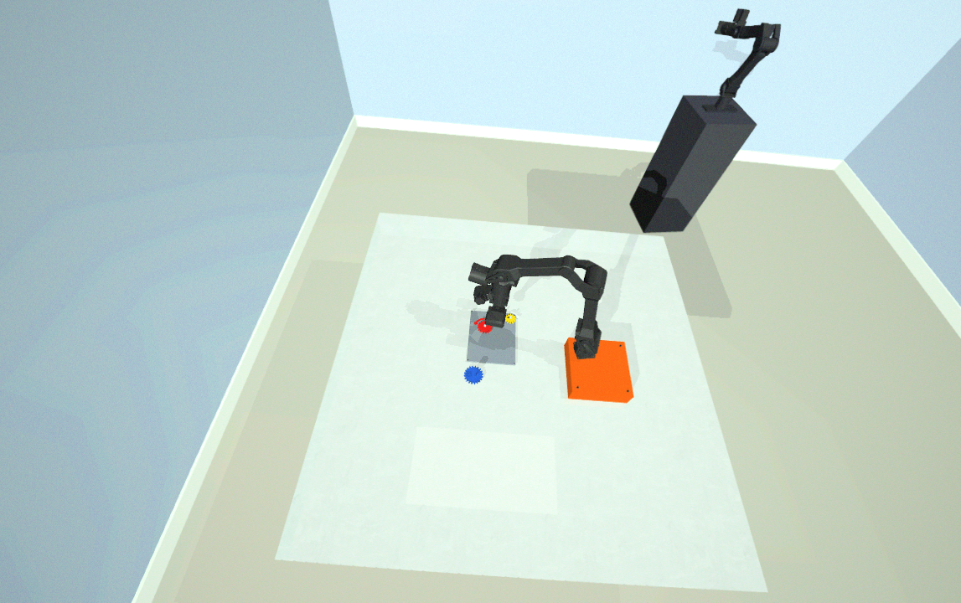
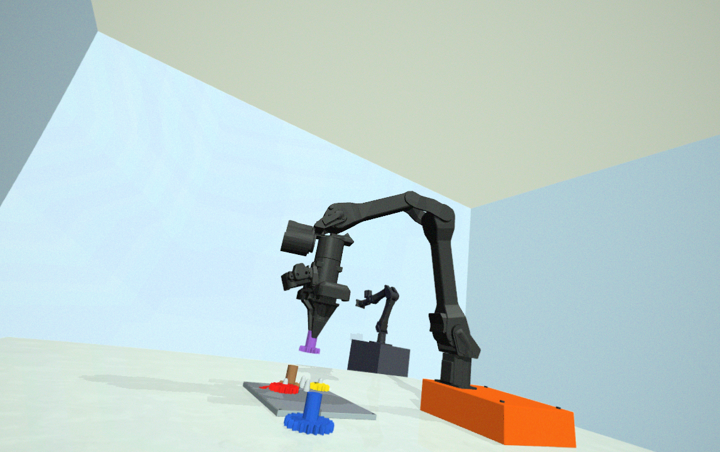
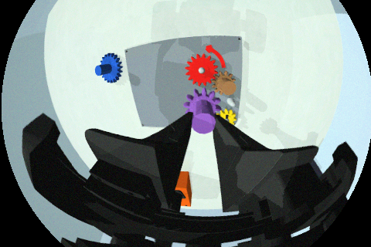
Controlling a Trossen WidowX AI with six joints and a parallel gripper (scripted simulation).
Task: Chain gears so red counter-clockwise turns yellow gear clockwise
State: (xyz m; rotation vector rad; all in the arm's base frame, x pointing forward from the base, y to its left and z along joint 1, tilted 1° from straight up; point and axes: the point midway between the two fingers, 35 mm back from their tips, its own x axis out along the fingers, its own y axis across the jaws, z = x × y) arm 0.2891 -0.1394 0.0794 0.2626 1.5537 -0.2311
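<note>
Right now my gripper tip is 80 mm above the brown gear, 40 mm to the left of it and 10 mm short of it. The rest, counted from my gripper tip: yellow gear (90 mm below, 60 mm behind, 40 mm to the right); purple gear (10 mm below); red gear (90 mm below, 30 mm ahead, 10 mm to the right).
</note>
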